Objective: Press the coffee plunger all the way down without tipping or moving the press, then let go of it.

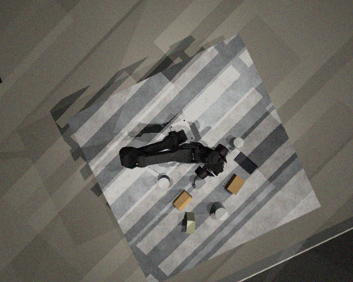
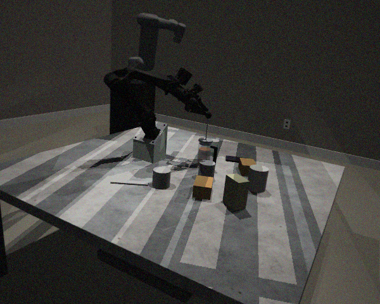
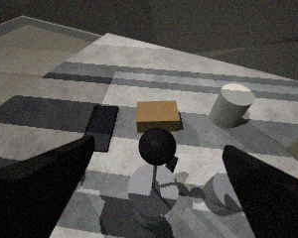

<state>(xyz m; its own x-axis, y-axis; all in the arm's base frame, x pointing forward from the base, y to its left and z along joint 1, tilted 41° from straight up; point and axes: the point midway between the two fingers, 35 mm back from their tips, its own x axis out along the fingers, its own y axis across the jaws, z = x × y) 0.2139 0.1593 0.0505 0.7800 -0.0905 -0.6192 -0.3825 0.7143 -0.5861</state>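
The coffee press lies 140 mm below my gripper tip and 20 mm ahead of it. From my gripper tip the other things lie so: dark flat slab: 260 mm below, 220 mm to the left, 120 mm ahead.
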